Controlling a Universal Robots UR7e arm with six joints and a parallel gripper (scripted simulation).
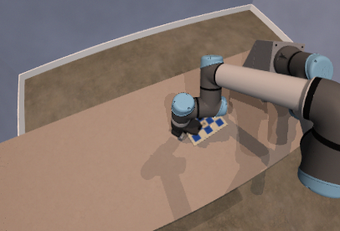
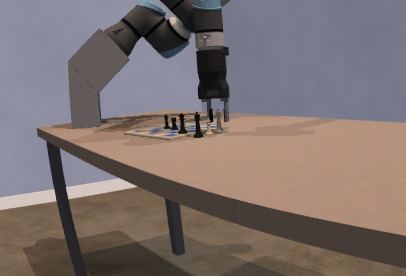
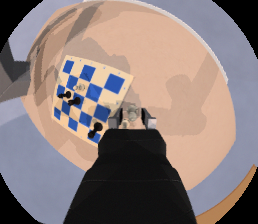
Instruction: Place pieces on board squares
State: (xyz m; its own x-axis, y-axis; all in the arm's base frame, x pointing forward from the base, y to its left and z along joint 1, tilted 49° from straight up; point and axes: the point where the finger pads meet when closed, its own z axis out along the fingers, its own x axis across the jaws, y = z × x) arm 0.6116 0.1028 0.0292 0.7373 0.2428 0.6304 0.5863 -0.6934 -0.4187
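Now: hand 1 cm above the white king. From my hand the other things lie so: black king 2 cm ahead, 7 cm to the right, 1 cm below; chessboard 13 cm behind, 7 cm to the right, 4 cm below; white bishop 1 cm ahead, 4 cm to the right, 2 cm below.
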